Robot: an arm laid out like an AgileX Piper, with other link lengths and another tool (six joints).
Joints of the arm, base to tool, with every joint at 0 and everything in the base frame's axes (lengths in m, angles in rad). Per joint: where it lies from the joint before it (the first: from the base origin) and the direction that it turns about. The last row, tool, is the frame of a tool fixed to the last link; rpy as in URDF.
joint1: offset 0 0 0.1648 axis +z
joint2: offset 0 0 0 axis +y
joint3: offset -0.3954 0 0.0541 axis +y
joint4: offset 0.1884 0 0.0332 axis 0.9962 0 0.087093
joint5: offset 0 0 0 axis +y
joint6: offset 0.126 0 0.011 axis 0.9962 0 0.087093
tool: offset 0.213 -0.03 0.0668 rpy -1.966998 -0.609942 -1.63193
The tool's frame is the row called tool.
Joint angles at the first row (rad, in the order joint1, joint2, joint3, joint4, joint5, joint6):
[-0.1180 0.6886 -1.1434 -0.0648 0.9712 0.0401]
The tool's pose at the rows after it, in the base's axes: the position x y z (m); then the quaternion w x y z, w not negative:
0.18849, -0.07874, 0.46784, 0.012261, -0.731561, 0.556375, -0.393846
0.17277, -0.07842, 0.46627, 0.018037, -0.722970, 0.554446, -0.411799
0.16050, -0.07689, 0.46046, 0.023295, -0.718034, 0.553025, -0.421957
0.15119, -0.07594, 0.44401, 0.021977, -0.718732, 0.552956, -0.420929
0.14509, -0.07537, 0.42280, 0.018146, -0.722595, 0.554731, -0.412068
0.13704, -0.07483, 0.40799, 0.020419, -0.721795, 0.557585, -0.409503
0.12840, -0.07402, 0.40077, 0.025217, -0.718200, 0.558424, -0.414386
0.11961, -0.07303, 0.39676, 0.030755, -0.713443, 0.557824, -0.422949
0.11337, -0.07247, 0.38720, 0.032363, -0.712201, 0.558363, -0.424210
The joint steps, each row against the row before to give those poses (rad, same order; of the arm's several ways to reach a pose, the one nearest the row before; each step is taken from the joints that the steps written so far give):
[0.0000 -0.0656 0.0473 -0.0297 -0.0130 0.0038]
[0.0000 -0.0623 0.0433 -0.0083 -0.0219 0.0001]
[0.0000 -0.0514 0.0400 -0.0010 -0.0136 -0.0001]
[0.0000 -0.0435 0.0520 -0.0012 -0.0051 0.0001]
[0.0000 -0.0324 0.0538 0.0000 -0.0004 0.0034]
[0.0000 -0.0390 0.0423 0.0000 -0.0009 0.0090]
[0.0000 -0.0409 0.0263 0.0000 0.0000 0.0044]
[0.0000 -0.0421 0.0193 0.0000 0.0004 0.0008]
[0.0000 -0.0333 0.0256 0.0000 0.0034 0.0019]

